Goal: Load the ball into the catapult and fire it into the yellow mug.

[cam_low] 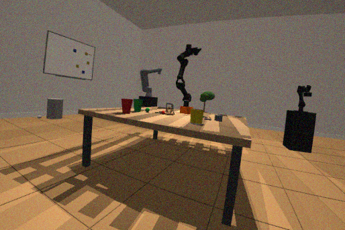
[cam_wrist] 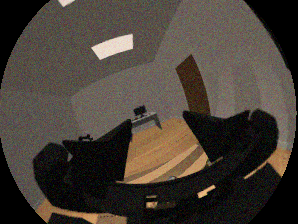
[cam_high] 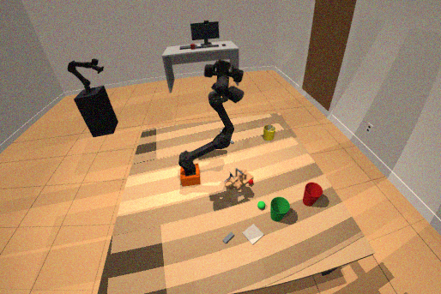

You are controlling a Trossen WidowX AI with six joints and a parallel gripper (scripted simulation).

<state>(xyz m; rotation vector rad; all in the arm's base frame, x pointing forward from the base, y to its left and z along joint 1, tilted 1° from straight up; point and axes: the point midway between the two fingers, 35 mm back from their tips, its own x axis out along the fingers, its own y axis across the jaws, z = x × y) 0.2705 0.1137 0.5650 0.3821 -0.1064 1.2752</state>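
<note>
Right now the red ball is 7 cm ahead of my gripper tip, 28 cm to the right of it and 64 cm below it. Also, from my gripper tip: grey cube (3 cm ahead, 23 cm to the left, 63 cm below); then yellow mug (36 cm ahead, 9 cm to the left, 62 cm below); then wooden catapult (2 cm behind, 25 cm to the right, 60 cm below).
</note>
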